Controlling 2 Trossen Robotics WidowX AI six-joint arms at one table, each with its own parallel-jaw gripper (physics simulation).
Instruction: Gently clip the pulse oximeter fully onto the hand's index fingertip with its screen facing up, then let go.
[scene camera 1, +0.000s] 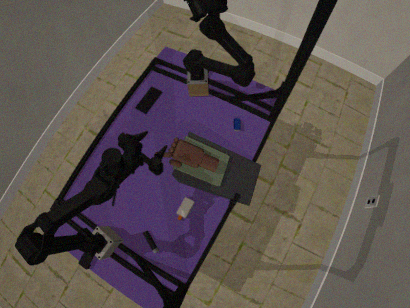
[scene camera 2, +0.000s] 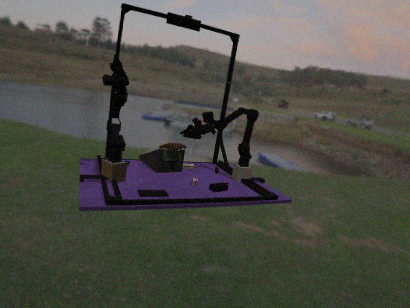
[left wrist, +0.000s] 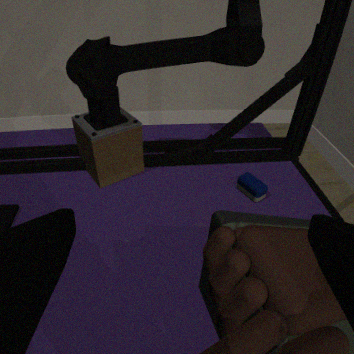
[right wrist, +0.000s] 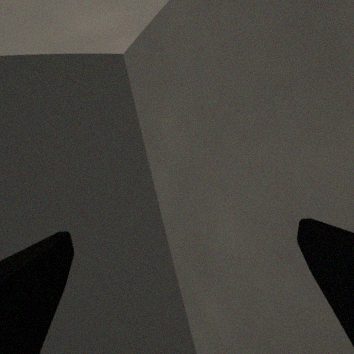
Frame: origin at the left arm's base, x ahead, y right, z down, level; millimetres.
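Where they show: left gripper, fingertip midpoint: (scene camera 1: 157, 138) (scene camera 2: 181, 134) (left wrist: 194, 223); right gripper, fingertip midpoint: (scene camera 2: 117, 59) (right wrist: 186, 236); left arm's base at its link origin: (scene camera 1: 98, 242) (scene camera 2: 243, 165); right arm's base at its link origin: (scene camera 1: 197, 75) (scene camera 2: 114, 160) (left wrist: 105, 119).
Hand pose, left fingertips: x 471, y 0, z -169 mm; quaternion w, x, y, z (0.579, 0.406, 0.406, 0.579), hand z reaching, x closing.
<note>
Each offset is from my left fingertips to the top centre of the thing. "spot": to the spot under its first point.
A brown hand (scene camera 1: 192, 154) (scene camera 2: 172, 146) (left wrist: 280, 270) rests palm up on a green-topped, dark grey support, its index finger (scene camera 1: 167, 154) reaching left in scene camera 1. A small block, blue above and white below (scene camera 1: 237, 124) (left wrist: 252, 186), lies behind the hand in the left wrist view and looks like the pulse oximeter; its screen cannot be made out. My left gripper (scene camera 1: 155, 140) (scene camera 2: 185, 133) (left wrist: 194, 223) is open and empty, above the table by the fingertips. My right gripper (scene camera 2: 105, 80) (right wrist: 186, 236) is open and empty, raised high, far from the hand.
A white box with an orange end {dx -142, dy +187, dz +247 mm} (scene camera 1: 186, 207), a black marker-like stick {dx -344, dy +154, dz +247 mm} (scene camera 1: 150, 241) and a black flat rectangle {spot: dx +184, dy -304, dz +267 mm} (scene camera 1: 149, 100) (scene camera 2: 153, 193) lie on the purple mat. A small white-and-red item {dx -91, dy -140, dz +243 mm} (scene camera 2: 195, 182) and black box {dx -222, dy -212, dz +239 mm} (scene camera 2: 218, 187) show in scene camera 2. Dark frame posts (scene camera 2: 230, 80) stand behind.
</note>
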